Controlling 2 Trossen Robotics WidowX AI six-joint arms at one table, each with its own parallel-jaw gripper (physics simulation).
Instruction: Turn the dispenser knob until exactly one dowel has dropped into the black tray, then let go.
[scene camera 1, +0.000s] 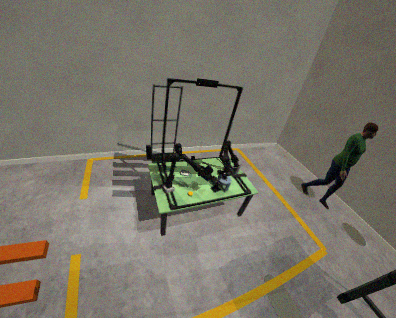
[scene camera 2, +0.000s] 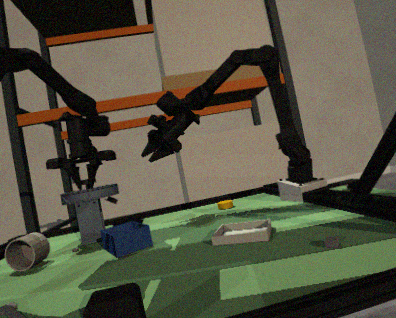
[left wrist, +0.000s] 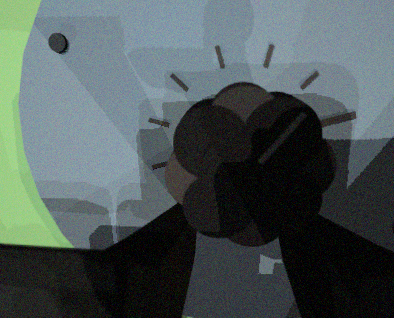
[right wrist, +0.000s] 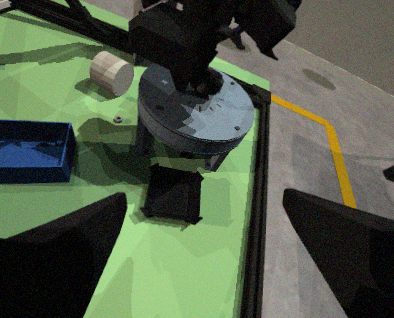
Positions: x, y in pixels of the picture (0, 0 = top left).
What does the blue bin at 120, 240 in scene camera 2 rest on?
The table.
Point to the left gripper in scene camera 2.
At 86, 189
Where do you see the left gripper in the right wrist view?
At 184, 84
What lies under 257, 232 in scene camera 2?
A shallow tray.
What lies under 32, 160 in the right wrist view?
A blue bin.
